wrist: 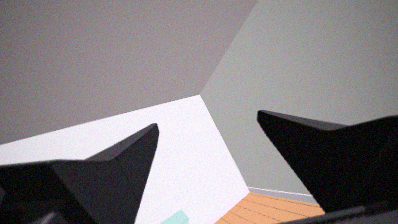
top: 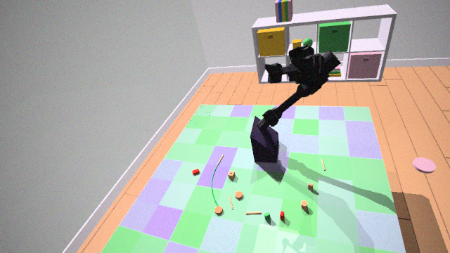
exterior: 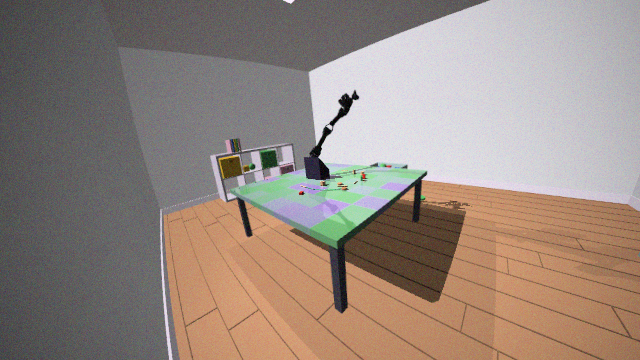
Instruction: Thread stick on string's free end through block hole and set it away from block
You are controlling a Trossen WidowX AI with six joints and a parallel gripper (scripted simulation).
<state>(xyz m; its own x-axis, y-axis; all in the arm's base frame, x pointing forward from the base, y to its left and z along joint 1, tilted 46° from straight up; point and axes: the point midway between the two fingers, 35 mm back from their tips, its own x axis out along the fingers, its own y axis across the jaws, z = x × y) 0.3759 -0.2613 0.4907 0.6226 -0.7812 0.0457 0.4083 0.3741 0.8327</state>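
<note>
The wooden block is 70 cm below my gripper tip, 30 cm to the right of it and 12 cm behind it. Also, from my gripper tip: wooden cylinder (70 cm below, 9 cm to the left, 2 cm ahead); green block (70 cm below, 10 cm ahead, 7 cm to the right).
</note>
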